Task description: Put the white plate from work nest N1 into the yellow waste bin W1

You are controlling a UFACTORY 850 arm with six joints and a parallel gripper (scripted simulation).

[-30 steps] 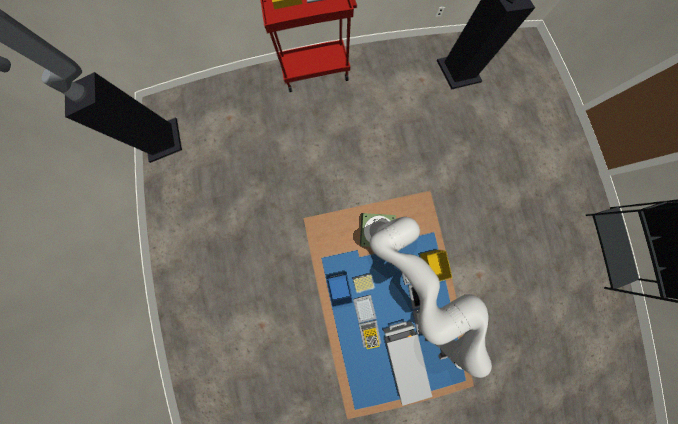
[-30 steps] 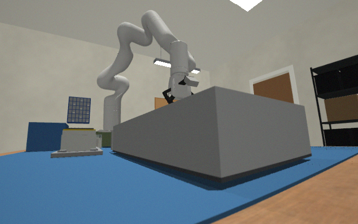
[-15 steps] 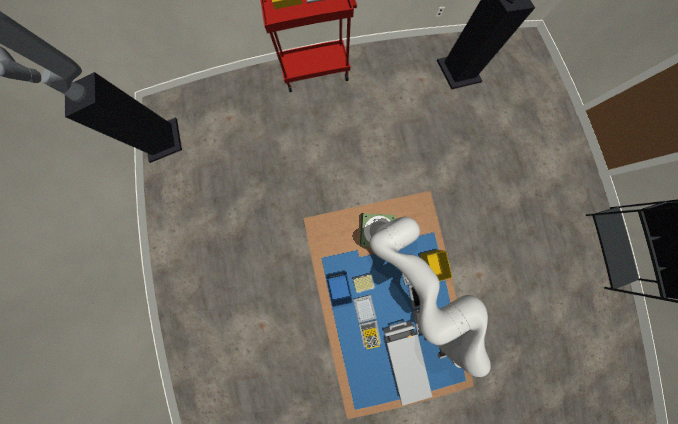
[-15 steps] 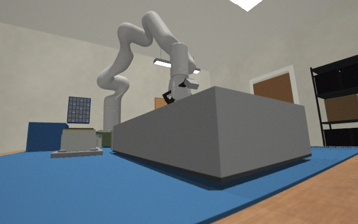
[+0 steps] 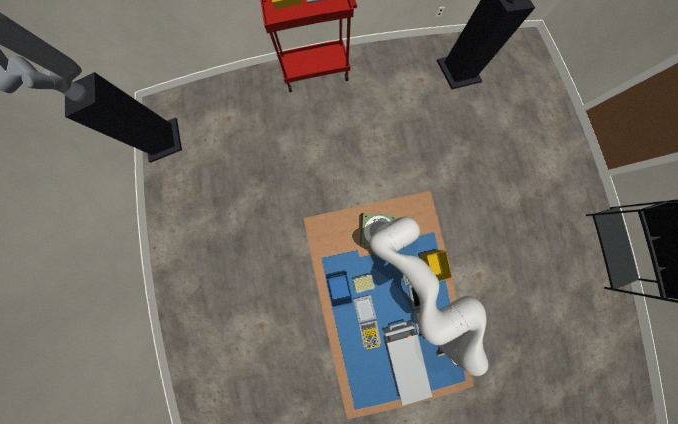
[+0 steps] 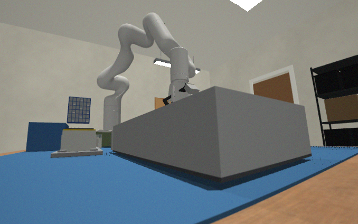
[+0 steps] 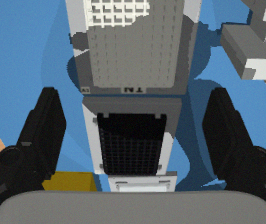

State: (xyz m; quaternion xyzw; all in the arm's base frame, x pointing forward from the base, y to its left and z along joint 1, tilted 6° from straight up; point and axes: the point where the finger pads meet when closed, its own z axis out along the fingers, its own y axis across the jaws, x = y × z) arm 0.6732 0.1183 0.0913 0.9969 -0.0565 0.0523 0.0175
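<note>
My gripper is now 110 mm above the white plate. From my hand the other things lie so: blue bin: 470 mm to the right, 410 mm behind, 90 mm below; then yellow waste bin W1: 340 mm behind, 180 mm to the left, 90 mm below; then black plate: 180 mm behind, 110 mm below, 20 mm to the left.
</note>
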